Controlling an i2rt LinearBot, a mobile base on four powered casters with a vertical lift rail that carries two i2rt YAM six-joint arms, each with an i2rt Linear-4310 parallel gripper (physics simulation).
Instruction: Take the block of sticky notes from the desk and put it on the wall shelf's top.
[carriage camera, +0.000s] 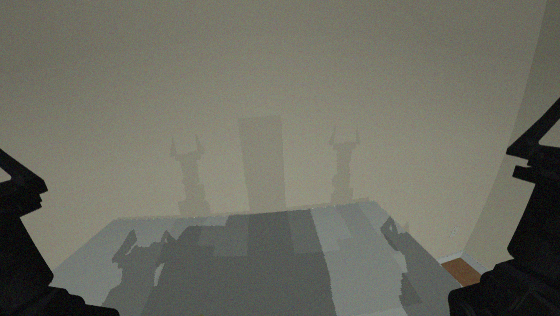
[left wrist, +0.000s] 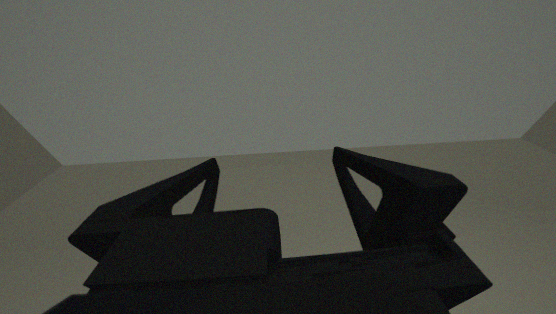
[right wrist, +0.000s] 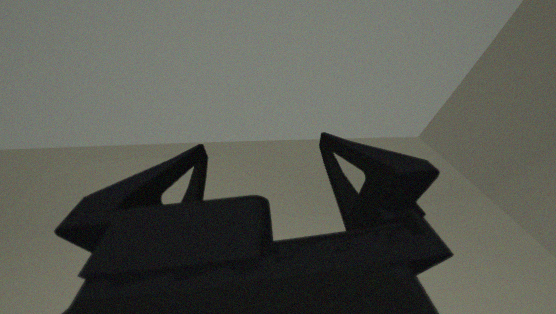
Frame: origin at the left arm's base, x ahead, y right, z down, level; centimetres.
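Seen in the pictures: left gripper, fingertip midpoint: (left wrist: 275, 159); right gripper, fingertip midpoint: (right wrist: 263, 144).
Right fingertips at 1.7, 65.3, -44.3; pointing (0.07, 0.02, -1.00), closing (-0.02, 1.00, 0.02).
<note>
A point is followed by its place in that frame, as x, y, z.
The grey desk (carriage camera: 362, 282) {23.7, 57.9, 12.7} fills the bottom of the carriage view, its far edge near the wall, with dark shadows of the robot across its top. The block of sticky notes and the wall shelf do not show in these views. My left gripper (left wrist: 275, 159) {1.5, 0.4, -44.1} is open with no object between its fingers; part of it shows at the left edge of the carriage view. My right gripper (right wrist: 263, 144) {1.7, 65.3, -44.3} is open with no object between its fingers; part of it shows at the right edge of the carriage view. Both wrist views face the upper wall and ceiling.
A beige wall (carriage camera: 400, 75) {77.2, 98.6, -55.0} stands behind the desk, with shadows of the arms and lift on it. A side wall (carriage camera: 530, 200) {62.3, 215.5, 25.8} (right wrist: 515, 125) {43.6, 217.0, -91.6} meets it at the right. A small outlet (carriage camera: 453, 232) {83.1, 183.6, 67.4} and a patch of brown floor (carriage camera: 459, 271) {71.4, 196.7, 107.6} show right of the desk.
</note>
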